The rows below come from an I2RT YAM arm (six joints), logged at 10 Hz.
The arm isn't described. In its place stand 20 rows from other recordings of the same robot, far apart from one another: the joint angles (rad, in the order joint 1, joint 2, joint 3, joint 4, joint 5, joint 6), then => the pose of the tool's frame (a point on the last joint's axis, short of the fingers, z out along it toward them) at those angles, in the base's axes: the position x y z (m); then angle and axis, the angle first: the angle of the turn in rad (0 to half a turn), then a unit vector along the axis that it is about.
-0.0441, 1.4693, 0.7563, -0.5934, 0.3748, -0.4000 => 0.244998, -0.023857, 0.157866, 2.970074, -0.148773, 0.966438, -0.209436
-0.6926, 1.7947, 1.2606, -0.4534, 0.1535, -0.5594 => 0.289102, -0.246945, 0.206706, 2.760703, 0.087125, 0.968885, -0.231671
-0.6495, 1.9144, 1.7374, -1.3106, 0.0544, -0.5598 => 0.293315, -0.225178, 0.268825, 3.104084, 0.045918, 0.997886, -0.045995
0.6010, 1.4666, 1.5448, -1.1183, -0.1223, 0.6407 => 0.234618, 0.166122, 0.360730, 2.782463, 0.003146, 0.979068, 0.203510
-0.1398, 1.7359, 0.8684, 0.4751, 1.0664, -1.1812 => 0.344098, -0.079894, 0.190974, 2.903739, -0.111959, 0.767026, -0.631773
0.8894, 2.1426, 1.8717, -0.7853, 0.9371, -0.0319 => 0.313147, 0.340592, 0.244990, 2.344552, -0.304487, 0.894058, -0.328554
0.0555, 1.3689, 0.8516, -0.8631, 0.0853, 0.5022 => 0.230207, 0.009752, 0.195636, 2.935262, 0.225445, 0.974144, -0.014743
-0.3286, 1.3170, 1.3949, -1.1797, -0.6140, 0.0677 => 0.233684, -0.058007, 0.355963, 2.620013, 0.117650, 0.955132, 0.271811
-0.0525, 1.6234, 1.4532, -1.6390, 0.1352, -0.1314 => 0.259089, -0.018420, 0.288587, 2.892337, 0.047465, -0.997283, 0.056328
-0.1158, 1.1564, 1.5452, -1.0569, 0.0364, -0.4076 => 0.202176, -0.024821, 0.435670, 2.281262, -0.135273, 0.980646, -0.141545
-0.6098, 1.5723, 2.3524, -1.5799, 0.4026, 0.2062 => 0.177887, -0.141291, 0.515907, 2.482070, 0.453688, 0.849307, -0.269897
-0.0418, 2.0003, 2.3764, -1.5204, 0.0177, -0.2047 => 0.380750, -0.016555, 0.399539, 2.720573, -0.079400, 0.996215, -0.035382
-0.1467, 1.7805, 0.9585, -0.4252, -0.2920, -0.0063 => 0.318124, -0.036647, 0.130616, 2.800164, 0.045777, 0.990070, 0.132913
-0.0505, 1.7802, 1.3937, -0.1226, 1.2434, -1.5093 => 0.396824, -0.053808, 0.293310, 3.020318, 0.247791, -0.720485, 0.647689
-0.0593, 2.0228, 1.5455, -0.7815, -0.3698, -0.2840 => 0.413428, -0.011655, 0.189716, 2.776579, -0.139566, 0.977936, 0.155443
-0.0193, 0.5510, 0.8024, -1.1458, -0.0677, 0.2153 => 0.086031, 0.000748, 0.285370, 2.475586, 0.104952, 0.992153, 0.067951
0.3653, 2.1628, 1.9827, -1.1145, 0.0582, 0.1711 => 0.420089, 0.158453, 0.242330, 2.860026, -0.092917, 0.995635, 0.008762
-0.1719, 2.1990, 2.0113, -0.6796, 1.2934, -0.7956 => 0.468270, -0.116049, 0.276463, 3.102245, 0.032288, -0.776923, 0.628767
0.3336, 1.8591, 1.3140, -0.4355, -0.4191, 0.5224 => 0.368428, 0.143012, 0.202378, 2.787334, 0.028427, 0.952280, 0.303901
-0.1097, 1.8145, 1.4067, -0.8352, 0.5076, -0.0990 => 0.362152, -0.057297, 0.228101, 2.878279, 0.046479, 0.963095, -0.265117
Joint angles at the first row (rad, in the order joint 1, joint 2, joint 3, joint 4, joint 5, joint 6):
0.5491 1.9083 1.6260 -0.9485 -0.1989 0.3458
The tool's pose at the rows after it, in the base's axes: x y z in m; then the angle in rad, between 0 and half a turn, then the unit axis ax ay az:
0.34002, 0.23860, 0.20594, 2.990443, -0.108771, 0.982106, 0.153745
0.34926, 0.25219, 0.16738, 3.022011, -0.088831, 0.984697, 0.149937
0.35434, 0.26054, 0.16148, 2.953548, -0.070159, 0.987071, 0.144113
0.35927, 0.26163, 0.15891, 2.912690, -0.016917, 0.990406, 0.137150
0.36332, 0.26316, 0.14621, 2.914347, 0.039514, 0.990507, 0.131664
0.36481, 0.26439, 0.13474, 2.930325, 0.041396, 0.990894, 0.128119
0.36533, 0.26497, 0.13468, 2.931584, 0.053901, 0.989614, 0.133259
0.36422, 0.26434, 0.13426, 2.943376, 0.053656, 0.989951, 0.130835
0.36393, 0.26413, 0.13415, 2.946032, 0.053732, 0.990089, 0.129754
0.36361, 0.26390, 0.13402, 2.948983, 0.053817, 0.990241, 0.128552
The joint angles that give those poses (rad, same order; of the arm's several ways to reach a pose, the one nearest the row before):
0.5949 2.0258 1.6261 -0.8894 -0.1993 0.4026
0.6090 2.1269 1.6260 -0.8131 -0.1993 0.4549
0.6224 2.1460 1.6260 -0.7368 -0.1444 0.5033
0.6220 2.1548 1.6257 -0.6960 -0.0929 0.6041
0.6216 2.1868 1.6256 -0.6678 -0.0662 0.7128
0.6216 2.2147 1.6260 -0.6571 -0.0700 0.7166
0.6216 2.2154 1.6260 -0.6498 -0.0746 0.7429
0.6216 2.2154 1.6260 -0.6620 -0.0784 0.7425
0.6216 2.2154 1.6260 -0.6655 -0.0784 0.7425
0.6216 2.2154 1.6260 -0.6693 -0.0784 0.7425

